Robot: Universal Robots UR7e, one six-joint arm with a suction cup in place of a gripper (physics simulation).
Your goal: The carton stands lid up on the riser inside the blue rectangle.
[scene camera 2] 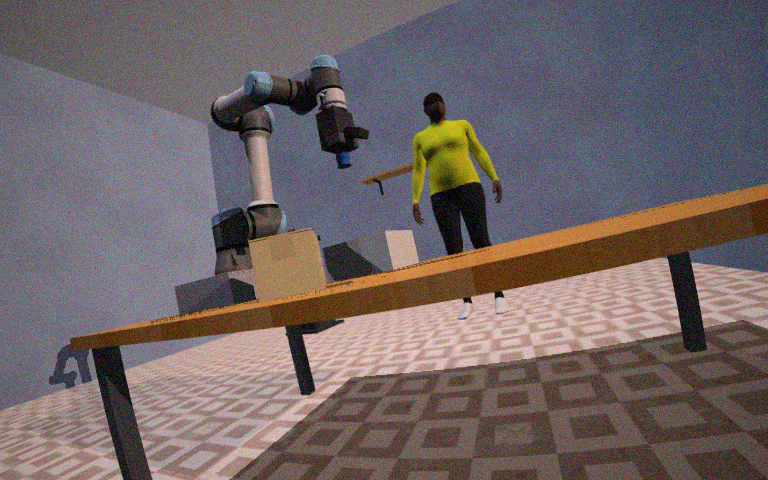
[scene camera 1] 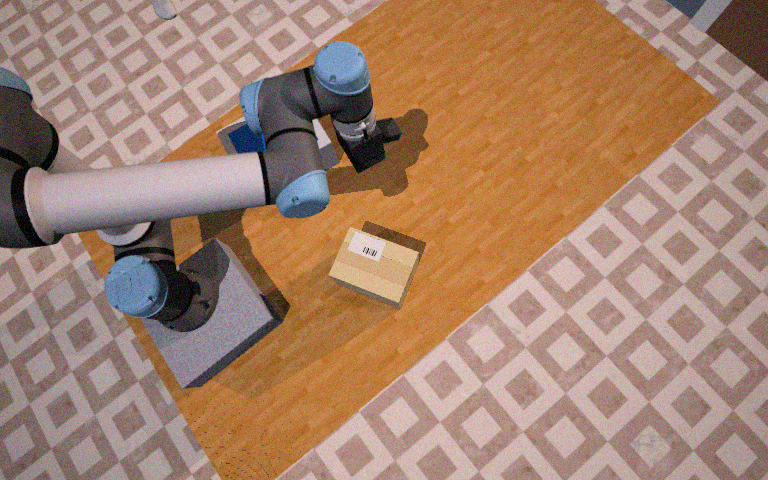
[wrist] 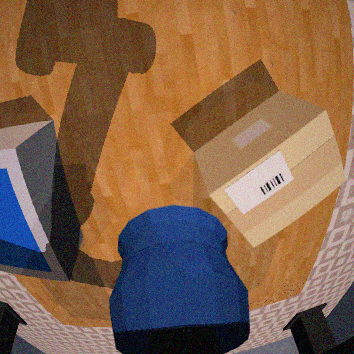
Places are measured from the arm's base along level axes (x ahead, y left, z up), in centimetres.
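Where they show: hand, its tool point: (scene camera 2: 344,166) (wrist: 172,250); arm's base, origin of its link: (scene camera 2: 237,274) (scene camera 1: 187,300).
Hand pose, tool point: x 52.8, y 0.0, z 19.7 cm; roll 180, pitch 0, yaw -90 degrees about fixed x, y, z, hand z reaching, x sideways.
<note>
Things, the pixels of their top centre, and the offset from my tool point. Level surfaces: height alone.
- tan carton, centre of its top: (wrist: 289,186) (scene camera 2: 286,238) (scene camera 1: 373,263) dx -8.7, dy -16.0, dz -16.5 cm
- riser, centre of its top: (scene camera 1: 272,136) (scene camera 2: 368,238) dx -14.9, dy +27.5, dz -17.0 cm
- blue rectangle, centre of its top: (scene camera 1: 272,136) dx -14.9, dy +27.5, dz -17.0 cm
- wooden table, height of its surface: dz -29.0 cm
The tan carton (scene camera 1: 373,266) (scene camera 2: 287,266) (wrist: 295,175) stands on the table, with a taped face and a white barcode label on top. The riser (scene camera 1: 329,153) (scene camera 2: 400,249) (wrist: 36,182) is a grey block with a pale top that carries a blue rectangle (scene camera 1: 246,140) (wrist: 11,212); the arm covers part of it in scene camera 1. My blue suction cup (scene camera 2: 343,162) (wrist: 172,216) is off and empty. It hangs high above the table, apart from both carton and riser. In scene camera 1 the cup is hidden beneath its black housing (scene camera 1: 362,151).
The arm stands on a grey pedestal (scene camera 1: 226,333) (scene camera 2: 212,293) at one end of the wooden table (scene camera 1: 538,113) (scene camera 2: 566,237). The carton lies between the pedestal and the table's long edge. A person in a yellow top (scene camera 2: 450,152) stands behind the table.
</note>
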